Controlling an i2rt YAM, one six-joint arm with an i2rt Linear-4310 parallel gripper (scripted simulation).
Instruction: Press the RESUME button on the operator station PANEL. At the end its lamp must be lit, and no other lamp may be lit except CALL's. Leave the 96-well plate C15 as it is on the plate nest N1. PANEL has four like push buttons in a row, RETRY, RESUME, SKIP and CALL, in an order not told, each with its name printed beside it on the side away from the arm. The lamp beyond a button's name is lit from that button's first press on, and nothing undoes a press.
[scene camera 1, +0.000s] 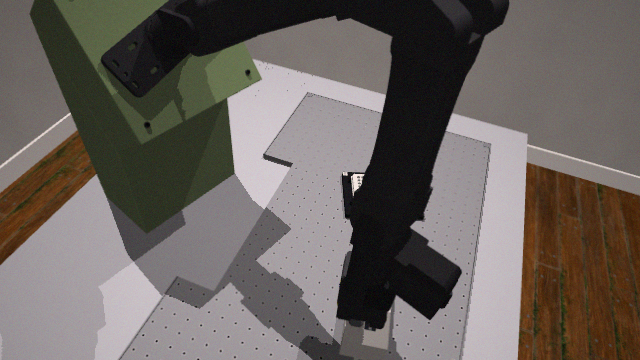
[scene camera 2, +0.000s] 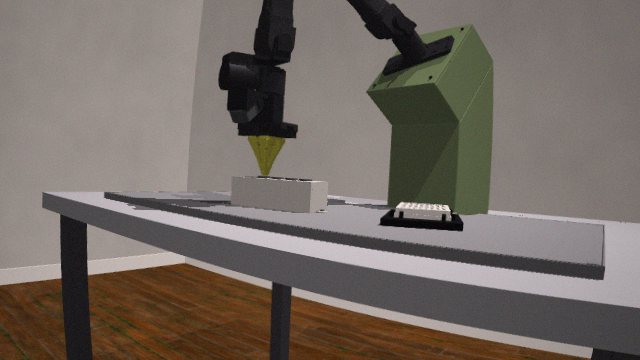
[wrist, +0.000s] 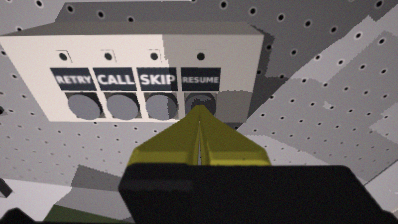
In view: the gripper (scene camera 1: 355, 317), a white 96-well plate C15 (scene camera 2: 430, 211) and a panel (wrist: 55, 60).
The gripper also shows in scene camera 2 (scene camera 2: 264, 175) and in the wrist view (wrist: 199, 112). The wrist view misses the white 96-well plate C15: it is out of frame.
